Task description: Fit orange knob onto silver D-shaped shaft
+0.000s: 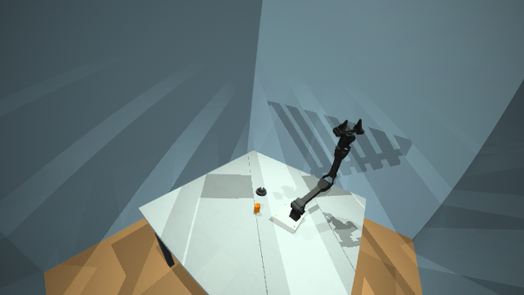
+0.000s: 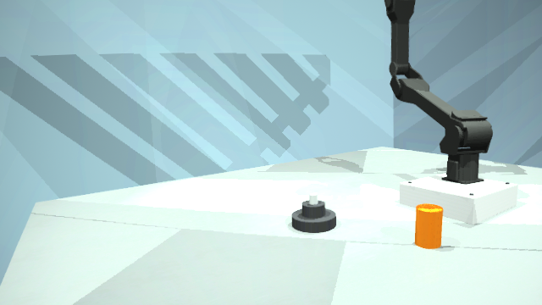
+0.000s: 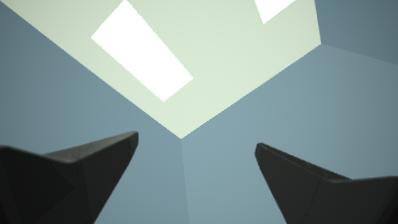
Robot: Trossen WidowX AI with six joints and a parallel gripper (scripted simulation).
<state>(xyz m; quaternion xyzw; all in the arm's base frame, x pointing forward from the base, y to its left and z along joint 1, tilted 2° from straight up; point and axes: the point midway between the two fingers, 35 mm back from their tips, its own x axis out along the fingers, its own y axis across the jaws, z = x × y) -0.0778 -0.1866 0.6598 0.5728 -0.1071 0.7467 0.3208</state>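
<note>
The orange knob is 68 cm below my gripper tip, 34 cm ahead of it and 32 cm to the left of it. Also, from my gripper tip: dark round pedestal (70 cm below, 45 cm ahead, 15 cm to the left).
</note>
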